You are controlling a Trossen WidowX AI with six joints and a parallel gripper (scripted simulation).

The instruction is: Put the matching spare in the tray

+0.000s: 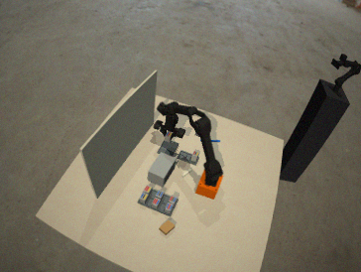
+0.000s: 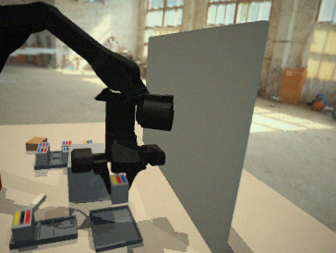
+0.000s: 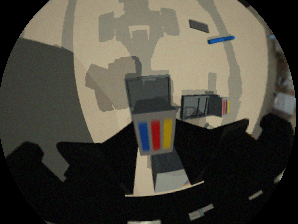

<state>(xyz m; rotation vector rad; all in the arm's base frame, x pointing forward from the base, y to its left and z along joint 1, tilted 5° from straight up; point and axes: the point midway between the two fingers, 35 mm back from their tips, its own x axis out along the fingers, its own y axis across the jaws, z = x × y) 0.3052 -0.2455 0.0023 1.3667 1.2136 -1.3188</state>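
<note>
The dark tray is 90 mm below my gripper tip and 10 mm behind it. From my gripper tip the other things lie so: grey mounted unit (220 mm to the left, 40 mm below, 10 mm behind); tall grey panel (230 mm ahead, 160 mm to the left, 130 mm above); blue marker pen (260 mm behind, 140 mm to the right, 90 mm below).
</note>
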